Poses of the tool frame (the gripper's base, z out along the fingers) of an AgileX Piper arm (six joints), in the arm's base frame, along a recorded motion.
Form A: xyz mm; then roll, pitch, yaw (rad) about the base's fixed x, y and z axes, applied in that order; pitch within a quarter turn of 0, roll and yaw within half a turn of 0.
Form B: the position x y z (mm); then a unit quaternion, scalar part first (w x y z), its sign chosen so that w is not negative. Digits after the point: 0 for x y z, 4 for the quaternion.
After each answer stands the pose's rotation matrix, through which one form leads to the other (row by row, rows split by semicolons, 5 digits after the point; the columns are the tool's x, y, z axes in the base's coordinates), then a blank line. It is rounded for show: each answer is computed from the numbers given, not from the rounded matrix.
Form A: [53, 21, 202, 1.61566, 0.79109, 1.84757]
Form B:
[53, 21, 202, 0.6066, 0.1896, 0.6927, 0.3409]
-0.19212 -0.15098 0.96969; 0.67631 0.69562 0.24230; -0.71112 0.70236 -0.03153

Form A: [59, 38, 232, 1.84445, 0.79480, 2.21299]
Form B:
[59, 38, 232, 0.5252, 0.1200, 0.7617, 0.3599]
-0.41952 -0.19517 0.88652; 0.56089 0.71214 0.42221; -0.71372 0.67436 -0.18929

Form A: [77, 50, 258, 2.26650, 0.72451, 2.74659]
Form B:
[77, 50, 258, 0.3925, 0.0190, 0.8600, 0.3255]
-0.69116 -0.22293 0.68746; 0.28816 0.78734 0.54503; -0.66277 0.57480 -0.47994

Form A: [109, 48, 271, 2.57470, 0.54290, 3.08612]
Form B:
[109, 48, 271, 0.2648, -0.0493, 0.9267, 0.2622]
-0.85490 -0.23023 0.46491; 0.04747 0.85766 0.51202; -0.51662 0.45980 -0.72228

